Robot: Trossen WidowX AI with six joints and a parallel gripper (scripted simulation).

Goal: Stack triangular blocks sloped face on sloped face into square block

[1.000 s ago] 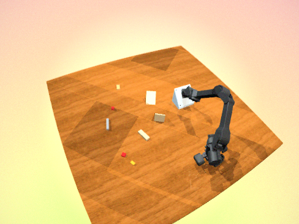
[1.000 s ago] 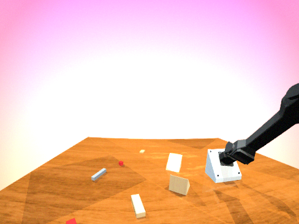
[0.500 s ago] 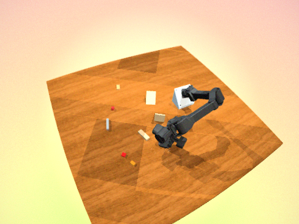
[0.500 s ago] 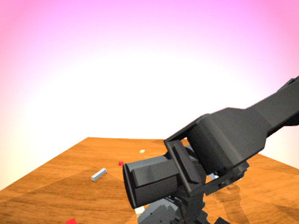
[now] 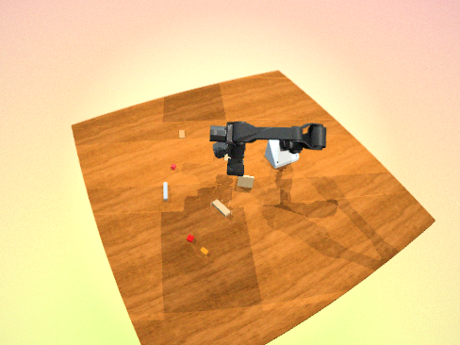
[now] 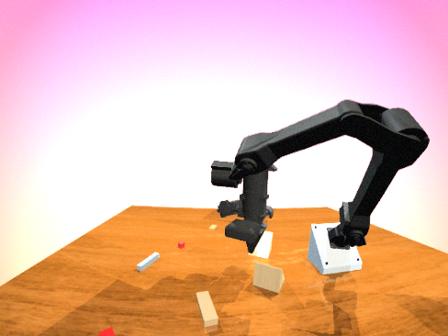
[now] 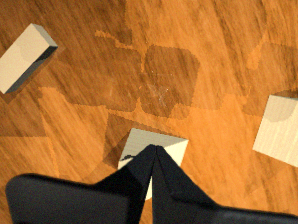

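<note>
My gripper tip is now 4 cm past the tan triangular block, 3 cm to the right of it and 6 cm above it. Round my gripper tip: yellow cube: 21 cm ahead, 27 cm to the left, 7 cm below; cream bar: 9 cm ahead, 11 cm to the left, 6 cm below.
</note>
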